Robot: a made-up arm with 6 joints.
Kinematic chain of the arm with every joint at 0, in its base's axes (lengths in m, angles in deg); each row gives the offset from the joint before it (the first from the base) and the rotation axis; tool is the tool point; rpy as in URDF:
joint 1: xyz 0 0 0.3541 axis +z
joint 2: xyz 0 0 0 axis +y
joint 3: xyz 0.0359 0 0.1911 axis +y
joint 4: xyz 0.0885 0 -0.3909 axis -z
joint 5: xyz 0 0 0 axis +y
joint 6: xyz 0.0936 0 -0.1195 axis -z
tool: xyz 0 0 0 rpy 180 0 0
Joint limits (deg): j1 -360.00..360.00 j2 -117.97..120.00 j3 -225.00..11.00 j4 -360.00..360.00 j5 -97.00..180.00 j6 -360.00..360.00
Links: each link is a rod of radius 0.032 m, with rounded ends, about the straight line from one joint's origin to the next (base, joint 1, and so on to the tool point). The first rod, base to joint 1, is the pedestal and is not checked.
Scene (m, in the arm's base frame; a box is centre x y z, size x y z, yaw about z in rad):
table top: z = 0
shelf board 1: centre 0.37 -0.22 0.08 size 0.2 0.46 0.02 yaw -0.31
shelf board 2: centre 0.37 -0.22 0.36 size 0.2 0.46 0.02 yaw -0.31
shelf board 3: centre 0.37 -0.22 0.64 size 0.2 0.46 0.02 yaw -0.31
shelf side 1: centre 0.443 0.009 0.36 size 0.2 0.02 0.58 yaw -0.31
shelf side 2: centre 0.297 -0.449 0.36 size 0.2 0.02 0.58 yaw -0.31
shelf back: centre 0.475 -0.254 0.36 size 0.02 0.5 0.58 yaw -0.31
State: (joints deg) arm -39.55 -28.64 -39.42 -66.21 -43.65 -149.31
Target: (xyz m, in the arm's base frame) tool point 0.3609 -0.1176 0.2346
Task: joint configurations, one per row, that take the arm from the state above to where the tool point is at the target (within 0.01 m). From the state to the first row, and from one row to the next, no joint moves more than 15 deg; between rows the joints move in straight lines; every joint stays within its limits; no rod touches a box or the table.
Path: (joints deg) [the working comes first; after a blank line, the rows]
Joints at the target: -38.64 -6.11 -23.44 -68.44 -32.96 -149.31
Straight joint move there: touches shelf board 2.

1: -43.09 -35.32 -34.27 -68.93 -56.69 -149.31
2: -46.64 -42.00 -29.12 -71.64 -69.74 -149.31
3: -50.18 -48.68 -23.97 -74.36 -82.78 -149.31
4: -53.73 -55.36 -18.82 -77.07 -95.83 -149.31
5: -55.58 -44.01 -13.20 -78.10 -90.98 -149.31
6: -57.43 -32.67 -7.58 -79.12 -86.13 -149.31
7: -59.27 -21.32 -1.95 -80.15 -81.27 -149.31
8: -61.12 -9.98 3.67 -81.18 -76.42 -149.31
9: -53.63 -8.69 -5.37 -76.93 -61.94 -149.31
10: -46.14 -7.40 -14.40 -72.69 -47.45 -149.31
11: -38.64 -6.11 -23.44 -68.44 -32.96 -149.31

